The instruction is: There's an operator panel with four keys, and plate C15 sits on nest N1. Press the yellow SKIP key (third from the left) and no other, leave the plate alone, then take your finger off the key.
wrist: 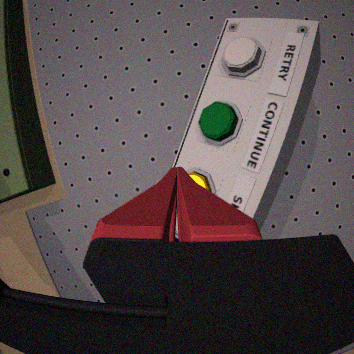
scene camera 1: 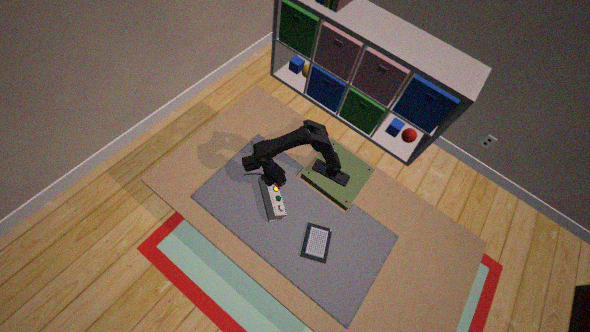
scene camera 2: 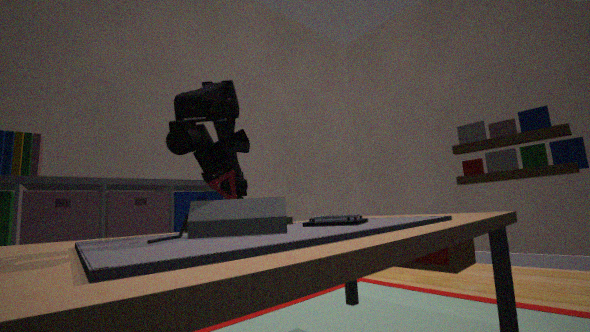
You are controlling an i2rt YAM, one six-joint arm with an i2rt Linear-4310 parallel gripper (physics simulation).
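Places are measured from the arm's base along level axes (x ahead, y left, z up), in millimetres.
Where they show: gripper, fingertip midpoint: (wrist: 176,175) (scene camera 1: 279,188); arm's base, origin of the base link: (scene camera 1: 330,172).
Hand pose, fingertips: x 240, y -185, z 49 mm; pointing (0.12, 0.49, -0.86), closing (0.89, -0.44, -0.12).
Observation:
Each offset is from my fingertips to the top centre of the thing. "*": to the spot under its first point. Level surfaces: height alone.
The operator panel {3 mm up, 37 mm ahead, 14 mm right} (scene camera 1: 273,205) (scene camera 2: 237,210) (wrist: 270,35) is a pale box on the mat. My gripper (scene camera 1: 276,184) (scene camera 2: 238,196) (wrist: 176,175) is shut and empty, its red fingertips low over the panel by the yellow SKIP key {8 mm down, 4 mm ahead, 16 mm right} (scene camera 1: 276,189) (wrist: 199,181). In the wrist view the fingers cover part of this key and its label; whether they touch it I cannot tell. The green CONTINUE key {6 mm down, 39 mm ahead, 20 mm left} (scene camera 1: 278,198) (wrist: 218,121) and white RETRY key {6 mm down, 75 mm ahead, 54 mm left} (scene camera 1: 281,207) (wrist: 242,53) stand uncovered. The fourth key is hidden in the wrist view. Plate C15 {54 mm down, 120 mm ahead, 277 mm left} (scene camera 1: 317,241) (scene camera 2: 336,218) lies on its dark nest {* 70 mm down, 196 mm ahead, 301 mm left} (scene camera 1: 314,259).
The arm stands on a green base board (scene camera 1: 357,172) behind the panel. A grey perforated mat {80 mm down} (scene camera 1: 350,285) (wrist: 125,80) lies under the panel and nest on the wooden table {93 mm down} (scene camera 1: 425,260) (scene camera 2: 400,239). A thin dark cable {* 78 mm down, 41 mm back, 158 mm right} (scene camera 2: 165,239) lies at the panel's left end in scene view 2.

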